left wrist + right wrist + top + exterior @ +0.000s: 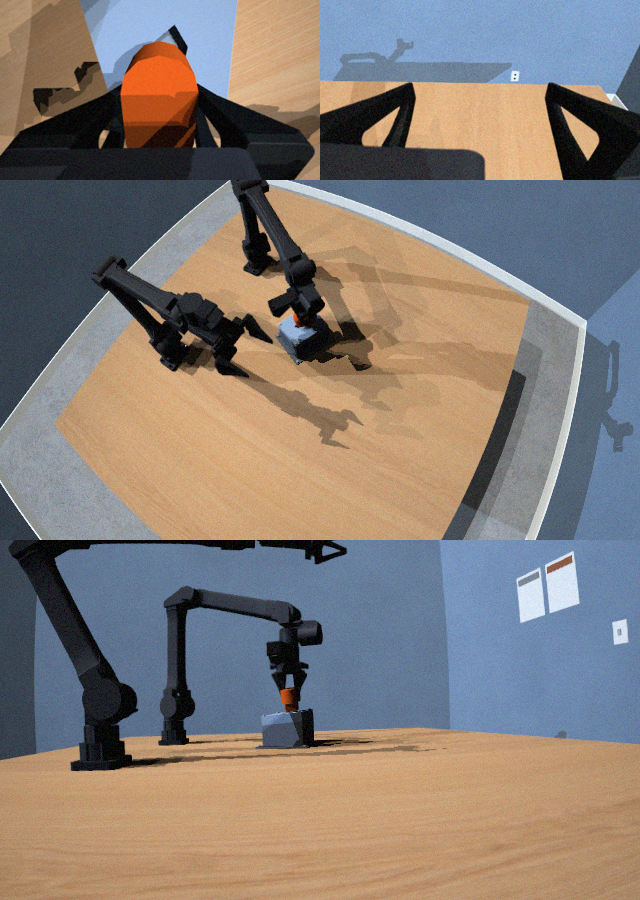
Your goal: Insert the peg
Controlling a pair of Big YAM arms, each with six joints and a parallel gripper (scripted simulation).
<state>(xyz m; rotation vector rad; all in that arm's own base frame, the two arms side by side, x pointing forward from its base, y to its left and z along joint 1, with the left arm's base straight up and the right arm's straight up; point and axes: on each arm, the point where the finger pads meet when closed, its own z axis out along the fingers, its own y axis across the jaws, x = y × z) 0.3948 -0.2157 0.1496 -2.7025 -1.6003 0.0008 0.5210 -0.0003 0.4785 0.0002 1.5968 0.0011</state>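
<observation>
Now: the orange peg 20 mm below my left hand and 10 mm to the left of it. Round my left hand: pale blue plate 70 mm below.
</observation>
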